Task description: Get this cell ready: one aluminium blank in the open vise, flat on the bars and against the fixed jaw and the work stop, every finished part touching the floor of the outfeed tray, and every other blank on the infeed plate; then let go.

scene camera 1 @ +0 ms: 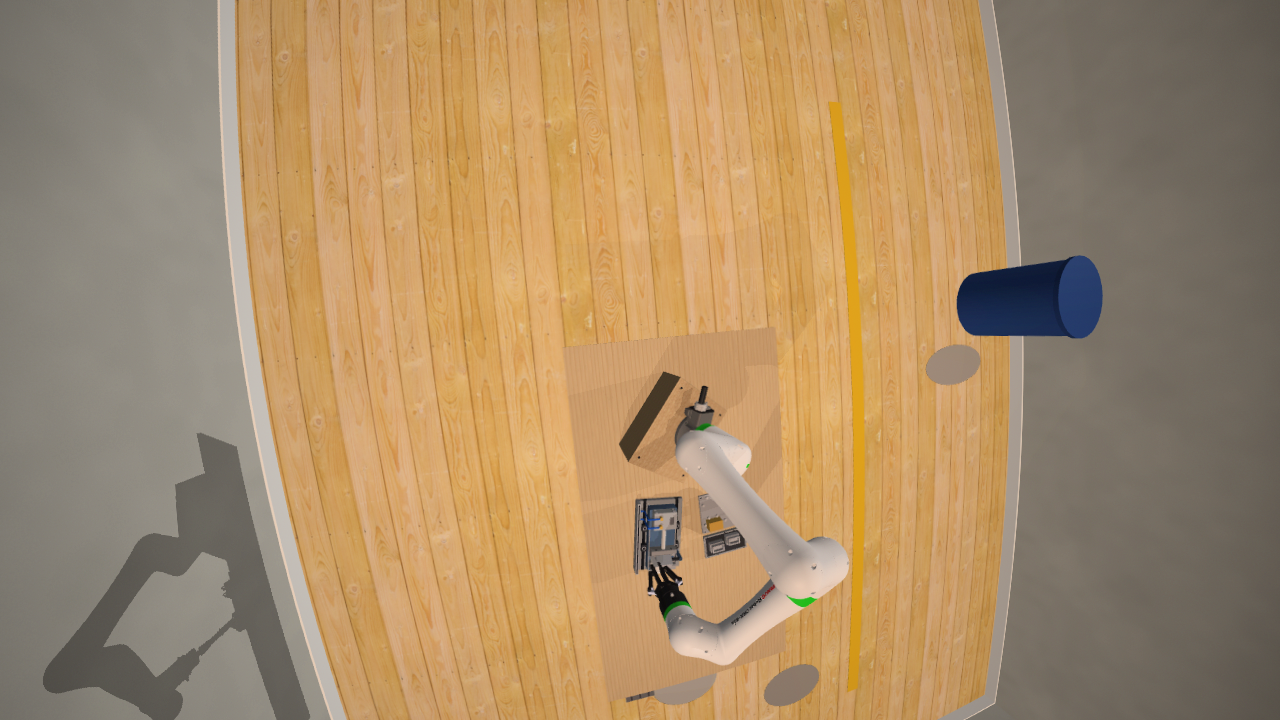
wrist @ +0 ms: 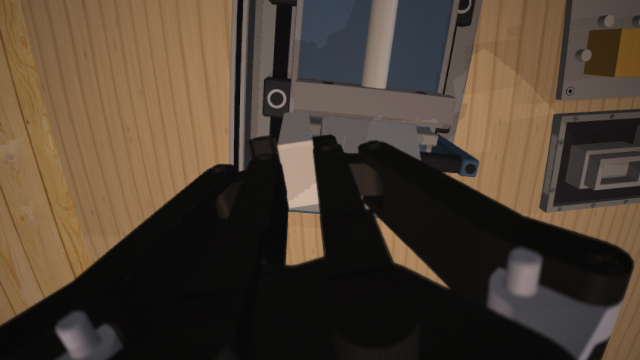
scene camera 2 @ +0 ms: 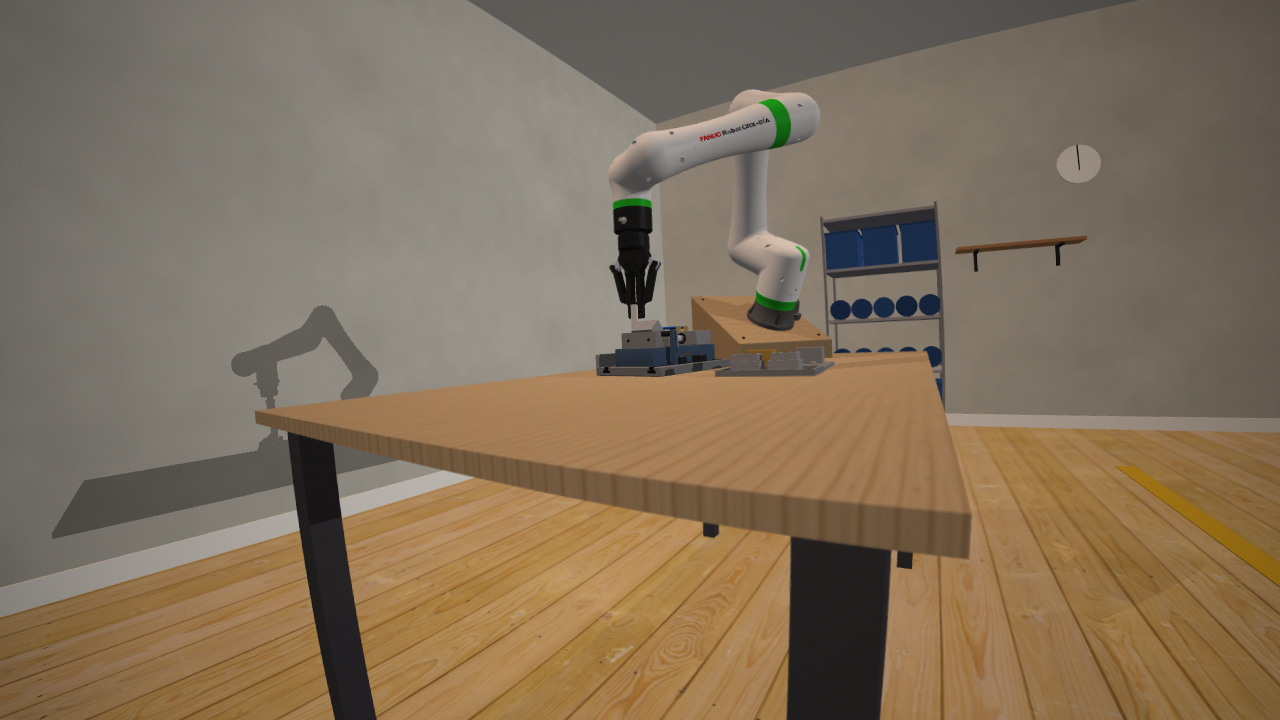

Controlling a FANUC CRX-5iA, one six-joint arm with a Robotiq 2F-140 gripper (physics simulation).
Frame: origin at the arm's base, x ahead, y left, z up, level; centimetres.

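Seen in the pictures: gripper, fingertip midpoint: (scene camera 1: 652,559) (wrist: 299,134); arm's base, link origin: (scene camera 2: 770,320).
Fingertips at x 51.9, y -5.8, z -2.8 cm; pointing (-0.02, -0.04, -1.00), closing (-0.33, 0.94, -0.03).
Pixels of each thing's top centre, then the offset from my fingertips to it. "pt": a spot on its surface instead. Level surfaces: height alone.
- vise, top centre: (wrist: 377,43) (scene camera 2: 665,330) (scene camera 1: 663,545) dz +0.5, dx -6.3, dy +3.4 cm
- grey block, top centre: (wrist: 372,174) (scene camera 2: 647,320) (scene camera 1: 665,565) dz +2.9, dx +0.8, dy +4.4 cm
- orange block, top centre: (scene camera 2: 760,350) (scene camera 1: 716,526) dz -5.0, dx -11.7, dy +26.7 cm
- infeed plate, top centre: (scene camera 1: 722,510) dz -8.6, dx -17.1, dy +29.9 cm
- outfeed tray, surface spot: (wrist: 549,180) pt dz -8.6, dx +1.4, dy +25.4 cm
- table, surface height: dz -9.4 cm
My gripper (scene camera 1: 660,565) (scene camera 2: 634,309) (wrist: 299,134) points down at the vise's near end. It is shut on a narrow pale grey bar (wrist: 301,175), which looks like an aluminium blank and sticks out past the fingertips. The vise (scene camera 1: 664,541) (scene camera 2: 640,356) (wrist: 370,102) has a blue body. A grey block (wrist: 370,134) stands at its near cross bar, partly behind my fingers. The bars and work stop cannot be made out. An orange block (scene camera 1: 715,524) (wrist: 610,52) lies on the infeed plate (scene camera 1: 707,507) (wrist: 577,30). Finished parts (scene camera 1: 716,547) (wrist: 615,165) sit in the outfeed tray (wrist: 549,180).
The infeed plate and outfeed tray lie right of the vise in the wrist view. A blue clamp arm (wrist: 457,155) juts out at the vise's right side. Pegs (wrist: 606,21) stand on the infeed plate. The wooden robot base (scene camera 2: 733,326) stands farther back on the table (scene camera 2: 581,420).
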